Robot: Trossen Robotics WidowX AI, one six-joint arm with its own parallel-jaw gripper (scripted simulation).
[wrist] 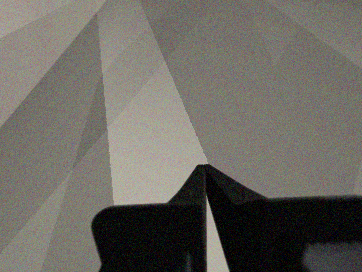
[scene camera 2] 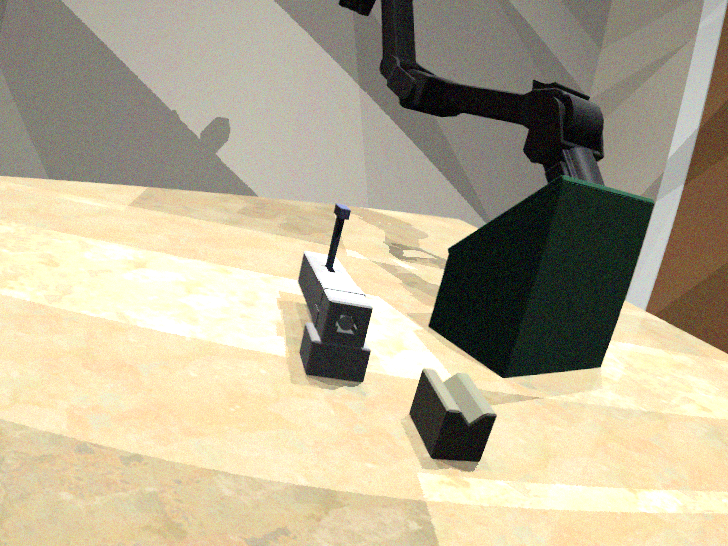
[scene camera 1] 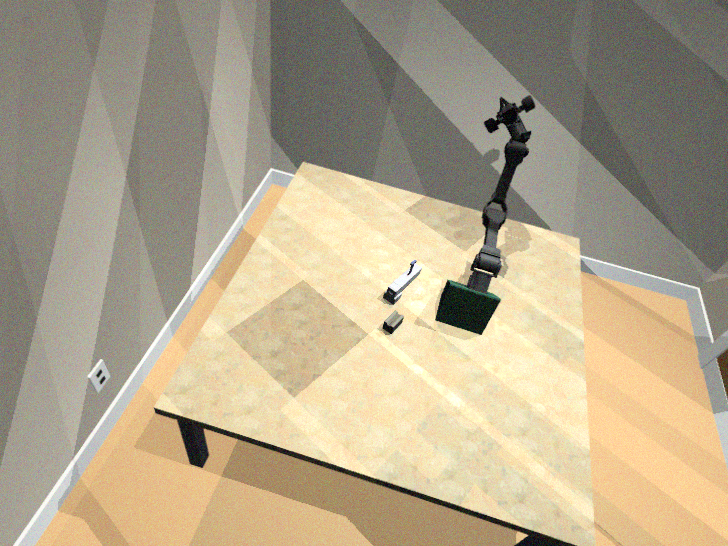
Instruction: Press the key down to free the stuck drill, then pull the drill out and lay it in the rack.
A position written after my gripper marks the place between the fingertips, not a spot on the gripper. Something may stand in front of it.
Observation:
My gripper (scene camera 1: 500, 97) is shut, holding nothing. Further things: a rack (scene camera 2: 454, 420).
My gripper also shows in the wrist view (wrist: 203, 170).

